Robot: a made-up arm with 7 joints.
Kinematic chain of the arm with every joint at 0, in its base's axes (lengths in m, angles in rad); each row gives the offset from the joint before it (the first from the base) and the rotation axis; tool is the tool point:
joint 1: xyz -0.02 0 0.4 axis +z
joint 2: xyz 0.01 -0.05 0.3 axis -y
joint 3: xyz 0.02 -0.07 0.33 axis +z
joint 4: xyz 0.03 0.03 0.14 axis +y
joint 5: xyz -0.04 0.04 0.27 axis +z
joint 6: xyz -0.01 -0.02 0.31 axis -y
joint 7: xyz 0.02 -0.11 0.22 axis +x
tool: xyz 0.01 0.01 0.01
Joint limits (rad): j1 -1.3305..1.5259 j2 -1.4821..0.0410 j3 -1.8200..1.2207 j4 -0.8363..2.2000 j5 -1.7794..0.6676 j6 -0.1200..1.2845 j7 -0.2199..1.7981
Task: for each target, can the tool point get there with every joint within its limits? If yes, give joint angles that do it. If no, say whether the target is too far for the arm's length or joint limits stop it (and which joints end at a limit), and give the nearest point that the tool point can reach.
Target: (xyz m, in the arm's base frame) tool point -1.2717 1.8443 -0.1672
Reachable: no: too far | nearest point -0.4453 1.0182 0.3593 | short by 1.282 m
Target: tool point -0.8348 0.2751 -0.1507
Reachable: no: joint limits stop it (at a limit: joint 1, joint 2, joint 5) | nearest point -0.5139 0.3444 0.1422 | short by 0.440 m
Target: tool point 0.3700 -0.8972 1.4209
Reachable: yes | joints -0.1147 -0.6215 -1.5476 1.2610 0.0442 0.6644 0.8244
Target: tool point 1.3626 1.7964 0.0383
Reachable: no: too far | nearest point 0.7656 1.0207 0.4023 | short by 1.044 m
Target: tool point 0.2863 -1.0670 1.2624
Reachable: yes | joints -1.1041 -0.5543 -0.0377 0.8039 0.4061 0.2160 0.9518
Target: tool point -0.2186 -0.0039 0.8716
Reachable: no: joint limits stop it (at a limit: joint 1, joint 3, joint 4, joint 5, joint 6, joint 7) | nearest point -0.6063 0.0138 0.8693 | short by 0.388 m
